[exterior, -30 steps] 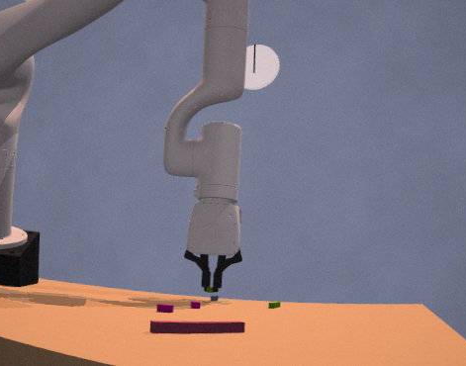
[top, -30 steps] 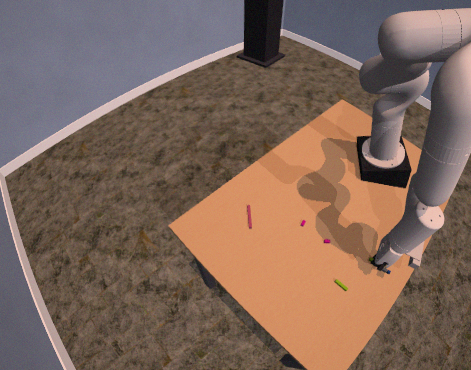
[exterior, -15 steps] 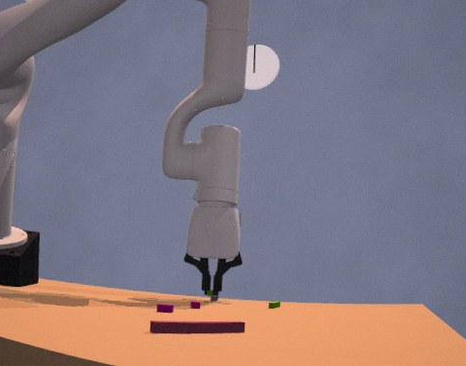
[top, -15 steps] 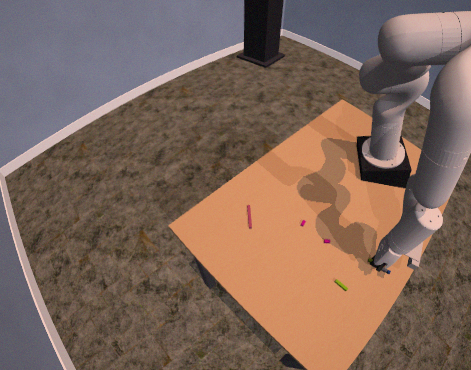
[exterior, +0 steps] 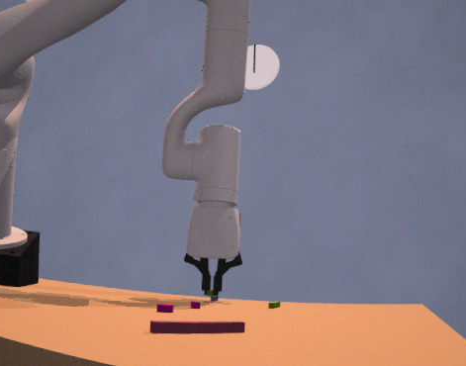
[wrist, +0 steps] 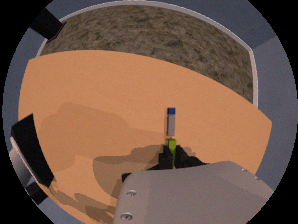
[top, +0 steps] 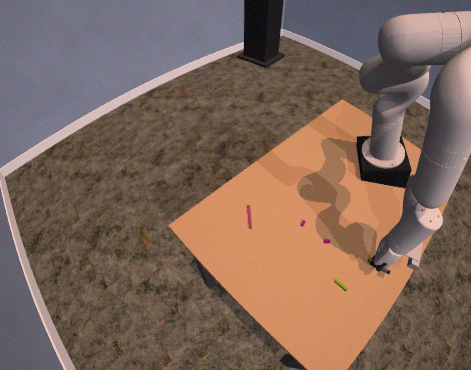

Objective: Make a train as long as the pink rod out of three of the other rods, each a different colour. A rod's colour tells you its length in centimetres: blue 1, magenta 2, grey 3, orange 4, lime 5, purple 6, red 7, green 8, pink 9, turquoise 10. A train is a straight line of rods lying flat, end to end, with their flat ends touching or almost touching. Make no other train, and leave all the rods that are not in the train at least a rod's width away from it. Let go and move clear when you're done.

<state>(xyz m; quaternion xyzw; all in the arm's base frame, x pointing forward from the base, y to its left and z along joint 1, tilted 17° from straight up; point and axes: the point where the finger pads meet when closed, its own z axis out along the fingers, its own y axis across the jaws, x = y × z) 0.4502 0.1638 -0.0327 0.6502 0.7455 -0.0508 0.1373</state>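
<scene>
Right now my hand is 40 mm to the right of the grey rod, 30 mm above it and 10 mm past it. Round my hand: blue rod (60 mm to the left, 30 mm below, 10 mm behind); then pink rod (460 mm to the right, 110 mm ahead, 30 mm below).
</scene>
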